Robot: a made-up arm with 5 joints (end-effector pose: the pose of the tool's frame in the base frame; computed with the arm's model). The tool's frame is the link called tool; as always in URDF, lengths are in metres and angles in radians.
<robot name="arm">
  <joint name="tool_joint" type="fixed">
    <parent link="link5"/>
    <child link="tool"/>
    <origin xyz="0 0 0" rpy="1.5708 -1.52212 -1.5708"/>
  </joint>
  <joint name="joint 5" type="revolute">
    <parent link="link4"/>
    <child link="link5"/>
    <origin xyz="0.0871 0.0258 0" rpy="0 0 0"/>
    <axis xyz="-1 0 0"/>
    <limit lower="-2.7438" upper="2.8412"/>
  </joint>
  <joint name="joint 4" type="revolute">
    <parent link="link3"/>
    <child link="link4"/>
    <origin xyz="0.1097 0 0.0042" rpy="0 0 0"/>
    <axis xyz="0 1 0"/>
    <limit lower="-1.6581" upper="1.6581"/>
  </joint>
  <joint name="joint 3" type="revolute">
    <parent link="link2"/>
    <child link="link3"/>
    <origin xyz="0.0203 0 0.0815" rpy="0 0 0"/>
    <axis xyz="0 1 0"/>
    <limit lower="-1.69" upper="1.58"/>
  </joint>
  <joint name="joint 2" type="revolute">
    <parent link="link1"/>
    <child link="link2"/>
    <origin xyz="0.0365 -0.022 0.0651" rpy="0 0 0"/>
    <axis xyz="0 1 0"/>
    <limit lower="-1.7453" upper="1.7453"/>
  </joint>
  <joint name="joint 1" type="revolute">
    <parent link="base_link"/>
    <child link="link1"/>
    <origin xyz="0.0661 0 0.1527" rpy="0 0 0"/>
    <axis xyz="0 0 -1"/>
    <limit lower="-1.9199" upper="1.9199"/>
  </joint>
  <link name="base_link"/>
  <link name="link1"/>
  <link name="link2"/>
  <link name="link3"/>
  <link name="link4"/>
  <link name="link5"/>
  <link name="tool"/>
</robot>
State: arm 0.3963 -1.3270 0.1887 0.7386 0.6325
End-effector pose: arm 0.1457 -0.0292 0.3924 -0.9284 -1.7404 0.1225
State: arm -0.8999 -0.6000 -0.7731 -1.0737 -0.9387
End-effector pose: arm 0.0369 -0.0307 0.4607 -1.8348 1.3298 -0.0464
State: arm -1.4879 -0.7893 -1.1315 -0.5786 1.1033
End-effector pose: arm 0.0525 -0.1176 0.4434 -0.5577 2.5341 1.2416
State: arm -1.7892 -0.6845 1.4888 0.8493 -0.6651
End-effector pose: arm 0.0467 0.0701 0.1309 -0.0825 0.0273 1.0748
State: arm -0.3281 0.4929 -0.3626 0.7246 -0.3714
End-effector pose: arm 0.3105 0.0872 0.2042 0.2617 -0.6666 -0.0880
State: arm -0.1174 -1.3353 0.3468 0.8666 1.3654
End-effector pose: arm 0.1702 0.0161 0.3611 -1.0223 -1.4954 1.0535
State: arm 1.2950 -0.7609 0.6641 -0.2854 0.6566
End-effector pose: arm 0.1200 -0.1766 0.3381 -1.6125 -1.1496 -0.4508
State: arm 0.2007 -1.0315 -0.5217 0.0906 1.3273
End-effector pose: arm 0.0513 0.0069 0.4734 -2.0542 -2.2512 0.0847
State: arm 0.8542 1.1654 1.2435 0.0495 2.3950
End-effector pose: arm 0.0513 0.0228 0.0998 0.9699 -0.0286 1.3853
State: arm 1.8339 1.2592 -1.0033 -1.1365 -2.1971
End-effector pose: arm -0.0038 -0.2742 0.2669 -0.5519 2.6421 0.8655
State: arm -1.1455 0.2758 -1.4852 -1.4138 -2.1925
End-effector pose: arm 0.0781 0.0357 0.4379 -2.1426 -0.2639 -0.6531
